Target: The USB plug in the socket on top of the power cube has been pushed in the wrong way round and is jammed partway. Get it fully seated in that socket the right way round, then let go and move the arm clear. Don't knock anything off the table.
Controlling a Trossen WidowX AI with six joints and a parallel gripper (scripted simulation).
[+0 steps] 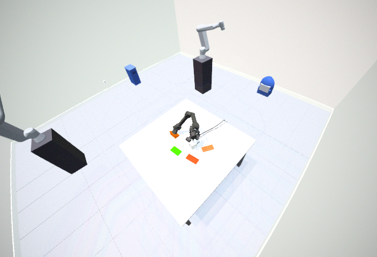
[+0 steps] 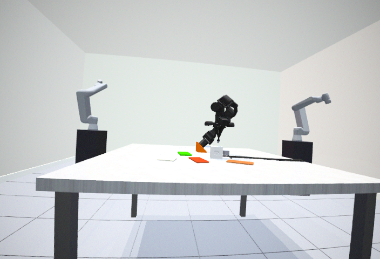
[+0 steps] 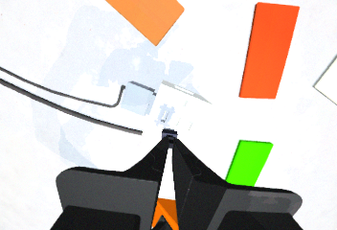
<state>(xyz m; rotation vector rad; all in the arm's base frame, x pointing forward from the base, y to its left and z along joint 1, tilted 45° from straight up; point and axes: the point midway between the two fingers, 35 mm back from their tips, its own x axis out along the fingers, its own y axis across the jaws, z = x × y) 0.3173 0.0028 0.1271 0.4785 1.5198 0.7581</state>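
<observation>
The USB plug is 20 mm below my gripper tip. Also, from my gripper tip: green tile (220 mm to the right, 130 mm below, 90 mm behind); red-orange tile (140 mm to the right, 130 mm below, 130 mm ahead); light orange tile (150 mm ahead, 130 mm below, 100 mm to the left).
</observation>
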